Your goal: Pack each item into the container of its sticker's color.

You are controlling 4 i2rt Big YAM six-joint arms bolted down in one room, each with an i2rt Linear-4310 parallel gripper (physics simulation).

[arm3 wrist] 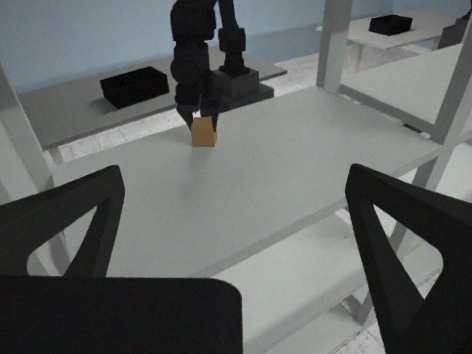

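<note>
My arm3 gripper [236, 172] is open, its two dark fingers wide apart at the left and right of the view, with nothing between them. Beyond it, an orange-brown block [204, 133] is at the far edge of a grey-white shelf board [250, 185]. Another arm's gripper [202, 124] reaches down from behind, with a finger on either side of the block, and looks shut on it. The view does not show which arm that is. Whether the block touches the board is hard to tell. No colored sticker can be made out.
A black box [135, 87] stands on a grey table behind the shelf at the left. Another black box [391, 24] stands on a far table [370, 37] at the upper right, near part of another dark arm. White shelf posts [334, 45] rise on both sides. A lower board [300, 270] shows below.
</note>
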